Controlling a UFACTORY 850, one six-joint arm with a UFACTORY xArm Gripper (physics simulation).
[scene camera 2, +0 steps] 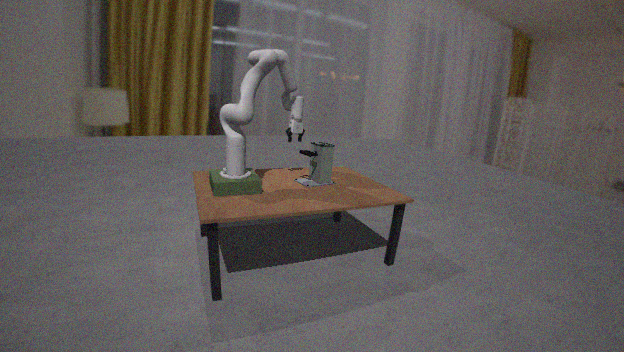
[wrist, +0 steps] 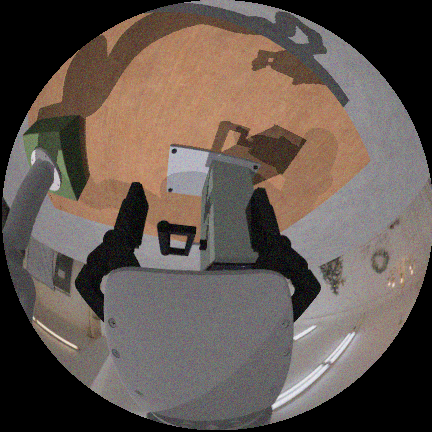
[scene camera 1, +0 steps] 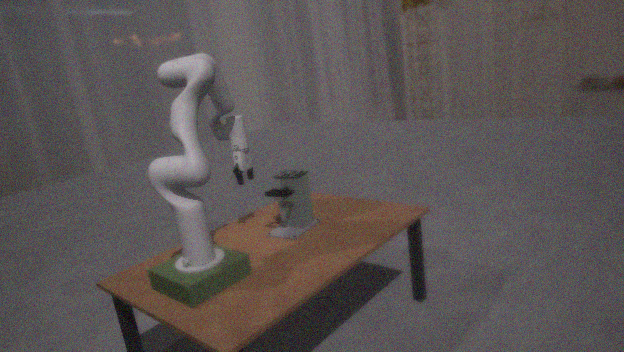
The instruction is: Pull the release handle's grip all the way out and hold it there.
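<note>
The release handle's black loop-shaped grip [scene camera 1: 279,192] [scene camera 2: 307,153] [wrist: 180,228] sticks out sideways from the upper part of a grey-green upright housing [scene camera 1: 302,200] [scene camera 2: 325,165] [wrist: 232,215]. The housing stands on a light metal base plate [scene camera 1: 285,232] [scene camera 2: 304,182] [wrist: 187,167]. My gripper [scene camera 1: 245,179] [scene camera 2: 295,139] [wrist: 197,194] is open and empty. In both scene views it hangs pointing down, above the grip's level and a little to its robot side, apart from it. In the wrist view the grip shows between the two black fingers, nearer the left one. How far the grip is drawn out is hard to tell.
The wooden table [scene camera 1: 300,265] [scene camera 2: 300,200] [wrist: 165,90] carries the housing and a green block [scene camera 1: 220,280] [scene camera 2: 235,185] [wrist: 70,150] under the arm's base. The housing's flat top rises above the grip, beside it. Shadows of the arm and housing fall on the table.
</note>
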